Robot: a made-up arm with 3 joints. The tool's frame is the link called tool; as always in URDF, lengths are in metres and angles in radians. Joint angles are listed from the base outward.
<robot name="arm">
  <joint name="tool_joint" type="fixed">
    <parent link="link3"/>
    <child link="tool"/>
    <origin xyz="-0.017 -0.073 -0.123"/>
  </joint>
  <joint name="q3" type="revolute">
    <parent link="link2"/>
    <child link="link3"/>
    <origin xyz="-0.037 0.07 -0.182"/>
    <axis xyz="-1 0 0"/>
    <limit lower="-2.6" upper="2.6"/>
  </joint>
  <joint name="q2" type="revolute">
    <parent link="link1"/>
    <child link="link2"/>
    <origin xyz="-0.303 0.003 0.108"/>
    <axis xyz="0 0 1"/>
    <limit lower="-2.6" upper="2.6"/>
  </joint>
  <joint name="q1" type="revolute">
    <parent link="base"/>
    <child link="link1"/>
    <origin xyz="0 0 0.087"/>
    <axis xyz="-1 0 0"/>
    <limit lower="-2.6" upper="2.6"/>
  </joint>
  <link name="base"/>
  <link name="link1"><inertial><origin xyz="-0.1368 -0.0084 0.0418"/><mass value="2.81"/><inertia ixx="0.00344" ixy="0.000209" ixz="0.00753" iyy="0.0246" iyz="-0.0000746" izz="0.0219"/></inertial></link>
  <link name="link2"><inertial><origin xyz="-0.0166 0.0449 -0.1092"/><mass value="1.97"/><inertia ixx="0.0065" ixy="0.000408" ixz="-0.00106" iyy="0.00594" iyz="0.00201" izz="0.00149"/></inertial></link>
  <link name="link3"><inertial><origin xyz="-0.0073 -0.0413 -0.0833"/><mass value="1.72"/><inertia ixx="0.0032" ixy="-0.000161" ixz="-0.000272" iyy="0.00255" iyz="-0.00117" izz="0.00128"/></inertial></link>
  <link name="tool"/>
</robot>
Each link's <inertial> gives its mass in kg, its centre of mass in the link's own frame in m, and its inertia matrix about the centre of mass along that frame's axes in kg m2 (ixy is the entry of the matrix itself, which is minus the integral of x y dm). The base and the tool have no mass. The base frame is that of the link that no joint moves.
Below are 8 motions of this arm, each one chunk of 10 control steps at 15 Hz.
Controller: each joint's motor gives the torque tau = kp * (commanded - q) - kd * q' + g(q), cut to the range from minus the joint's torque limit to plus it. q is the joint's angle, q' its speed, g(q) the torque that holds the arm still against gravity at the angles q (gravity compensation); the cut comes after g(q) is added. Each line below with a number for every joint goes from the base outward.
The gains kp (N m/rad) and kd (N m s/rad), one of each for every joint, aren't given. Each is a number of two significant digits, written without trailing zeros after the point. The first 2 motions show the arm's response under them.
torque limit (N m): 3.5 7.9 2
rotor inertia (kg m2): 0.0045 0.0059 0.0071
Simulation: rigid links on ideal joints. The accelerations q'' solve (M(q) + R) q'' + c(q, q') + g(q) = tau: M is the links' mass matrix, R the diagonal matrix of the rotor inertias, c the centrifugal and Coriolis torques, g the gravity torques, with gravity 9.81 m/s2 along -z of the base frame. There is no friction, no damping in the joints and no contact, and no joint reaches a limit. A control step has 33 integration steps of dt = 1/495 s. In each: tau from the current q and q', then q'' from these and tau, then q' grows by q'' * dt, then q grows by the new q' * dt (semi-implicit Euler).
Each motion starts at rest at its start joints. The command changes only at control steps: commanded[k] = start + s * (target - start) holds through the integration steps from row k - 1 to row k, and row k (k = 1, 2, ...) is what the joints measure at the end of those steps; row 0 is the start. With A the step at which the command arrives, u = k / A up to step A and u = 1 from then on. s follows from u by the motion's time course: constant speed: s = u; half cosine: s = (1 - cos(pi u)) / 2; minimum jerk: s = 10 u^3 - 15 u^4 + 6 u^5; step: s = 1 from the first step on.
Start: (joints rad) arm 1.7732 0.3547 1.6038
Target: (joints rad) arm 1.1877 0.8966 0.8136
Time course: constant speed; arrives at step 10
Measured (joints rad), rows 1 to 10:
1: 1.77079 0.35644 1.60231
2: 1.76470 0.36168 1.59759
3: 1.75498 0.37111 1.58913
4: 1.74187 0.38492 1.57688
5: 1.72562 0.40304 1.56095
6: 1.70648 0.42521 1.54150
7: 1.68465 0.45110 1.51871
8: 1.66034 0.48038 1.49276
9: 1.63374 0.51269 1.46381
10: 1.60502 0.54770 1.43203
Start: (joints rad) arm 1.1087 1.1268 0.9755
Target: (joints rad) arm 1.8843 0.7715 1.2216
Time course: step
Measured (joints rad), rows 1 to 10:
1: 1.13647 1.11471 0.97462
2: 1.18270 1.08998 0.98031
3: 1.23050 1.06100 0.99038
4: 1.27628 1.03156 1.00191
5: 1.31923 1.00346 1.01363
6: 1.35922 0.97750 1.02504
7: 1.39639 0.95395 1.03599
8: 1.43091 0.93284 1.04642
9: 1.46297 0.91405 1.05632
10: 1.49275 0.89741 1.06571
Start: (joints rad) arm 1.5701 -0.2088 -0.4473
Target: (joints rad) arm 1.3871 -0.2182 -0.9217
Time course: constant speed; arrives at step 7
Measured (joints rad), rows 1 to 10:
1: 1.56999 -0.20838 -0.44892
2: 1.56918 -0.20736 -0.45319
3: 1.56723 -0.20588 -0.46038
4: 1.56393 -0.20418 -0.47057
5: 1.55919 -0.20244 -0.48375
6: 1.55302 -0.20082 -0.49986
7: 1.54543 -0.19945 -0.51879
8: 1.53659 -0.19876 -0.53881
9: 1.52713 -0.19895 -0.55877
10: 1.51754 -0.19989 -0.57828

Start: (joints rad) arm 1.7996 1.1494 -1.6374
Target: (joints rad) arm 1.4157 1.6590 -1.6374
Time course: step
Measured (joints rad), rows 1 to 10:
1: 1.77898 1.16513 -1.63475
2: 1.75145 1.19074 -1.63447
3: 1.72577 1.21954 -1.63576
4: 1.70240 1.25012 -1.63741
5: 1.68120 1.28165 -1.63899
6: 1.66198 1.31348 -1.64035
7: 1.64453 1.34508 -1.64148
8: 1.62866 1.37601 -1.64235
9: 1.61419 1.40591 -1.64301
10: 1.60096 1.43451 -1.64345

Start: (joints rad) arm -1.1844 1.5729 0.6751
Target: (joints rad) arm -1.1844 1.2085 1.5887
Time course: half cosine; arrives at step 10
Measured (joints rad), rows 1 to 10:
1: -1.18446 1.57257 0.67568
2: -1.18468 1.57096 0.67839
3: -1.18512 1.56686 0.68507
4: -1.18574 1.55925 0.69725
5: -1.18649 1.54751 0.71579
6: -1.18727 1.53153 0.74085
7: -1.18800 1.51176 0.77184
8: -1.18855 1.48907 0.80751
9: -1.18882 1.46467 0.84605
10: -1.18874 1.44000 0.88528

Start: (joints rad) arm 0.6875 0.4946 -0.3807
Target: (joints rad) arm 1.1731 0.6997 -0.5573
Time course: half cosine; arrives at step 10
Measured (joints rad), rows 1 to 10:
1: 0.68785 0.49453 -0.38103
2: 0.68946 0.49434 -0.38234
3: 0.69335 0.49427 -0.38519
4: 0.70043 0.49476 -0.38981
5: 0.71126 0.49640 -0.39620
6: 0.72604 0.49974 -0.40408
7: 0.74453 0.50520 -0.41300
8: 0.76606 0.51303 -0.42234
9: 0.78963 0.52323 -0.43143
10: 0.81396 0.53556 -0.43961

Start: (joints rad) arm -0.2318 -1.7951 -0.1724
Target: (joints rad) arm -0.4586 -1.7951 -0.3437
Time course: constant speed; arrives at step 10
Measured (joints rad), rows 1 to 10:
1: -0.23240 -1.79536 -0.17290
2: -0.23416 -1.79598 -0.17426
3: -0.23723 -1.79684 -0.17652
4: -0.24161 -1.79781 -0.17963
5: -0.24726 -1.79878 -0.18353
6: -0.25411 -1.79968 -0.18816
7: -0.26209 -1.80048 -0.19348
8: -0.27114 -1.80115 -0.19944
9: -0.28118 -1.80169 -0.20600
10: -0.29214 -1.80211 -0.21313

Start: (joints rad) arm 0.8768 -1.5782 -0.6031
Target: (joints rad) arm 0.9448 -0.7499 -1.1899
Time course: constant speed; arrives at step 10
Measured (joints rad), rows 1 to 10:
1: 0.87774 -1.57535 -0.60509
2: 0.87985 -1.56739 -0.61017
3: 0.88286 -1.55371 -0.61832
4: 0.88648 -1.53415 -0.62936
5: 0.89053 -1.50883 -0.64310
6: 0.89486 -1.47800 -0.65939
7: 0.89937 -1.44203 -0.67808
8: 0.90398 -1.40133 -0.69905
9: 0.90865 -1.35633 -0.72218
10: 0.91333 -1.30746 -0.74734

